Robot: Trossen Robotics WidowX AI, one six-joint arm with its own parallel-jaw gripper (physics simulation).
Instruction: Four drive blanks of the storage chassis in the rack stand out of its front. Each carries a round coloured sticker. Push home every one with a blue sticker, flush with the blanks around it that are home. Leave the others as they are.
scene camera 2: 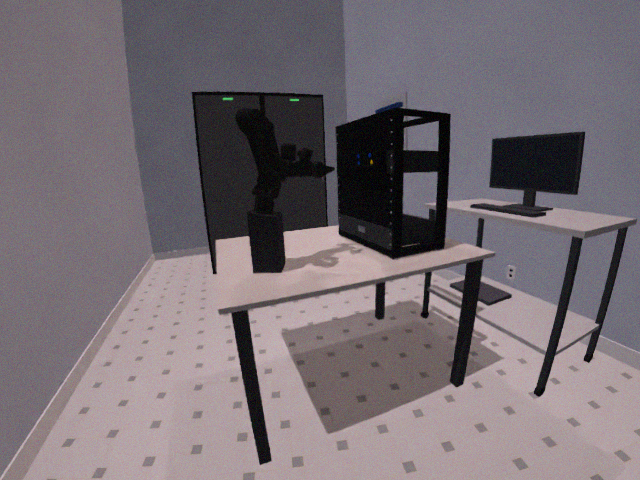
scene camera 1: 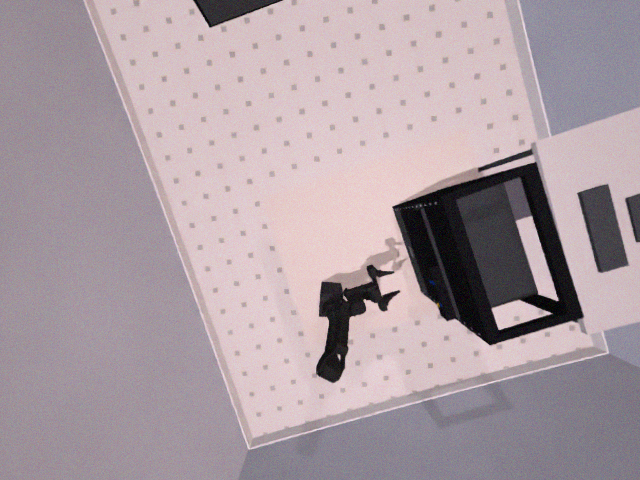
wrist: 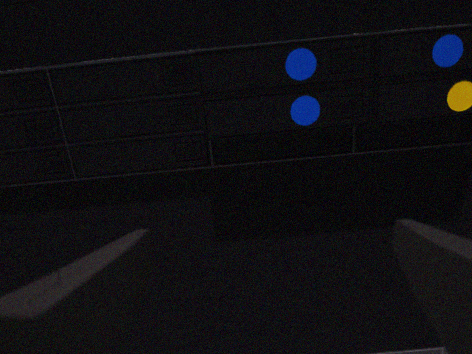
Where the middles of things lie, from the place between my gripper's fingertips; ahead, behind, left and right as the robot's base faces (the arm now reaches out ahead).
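Labels:
There's the black rack [scene camera 1: 463,242], and my gripper is 8 cm above it, 1 cm to the left of it and 30 cm short of it.

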